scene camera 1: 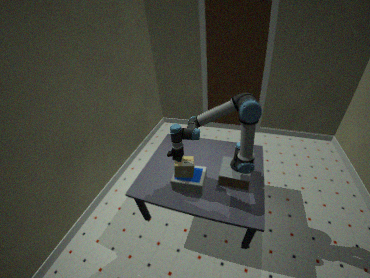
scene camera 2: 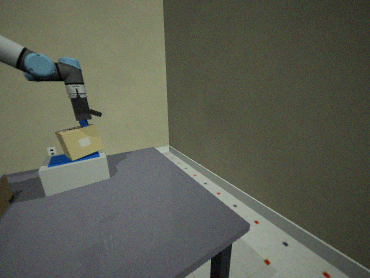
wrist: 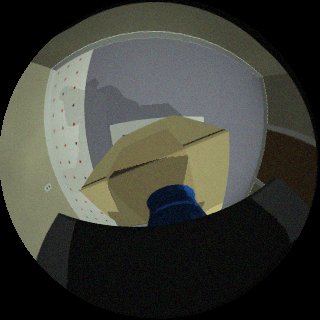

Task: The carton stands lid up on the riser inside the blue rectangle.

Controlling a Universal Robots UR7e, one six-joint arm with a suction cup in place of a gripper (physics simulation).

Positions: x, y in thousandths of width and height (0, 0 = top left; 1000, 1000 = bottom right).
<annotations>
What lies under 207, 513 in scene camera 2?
A tan carton.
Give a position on a tan carton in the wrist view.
542, 470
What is the suction cup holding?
A tan carton.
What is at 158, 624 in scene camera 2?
A riser.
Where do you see the suction cup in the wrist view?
At 564, 664
</annotations>
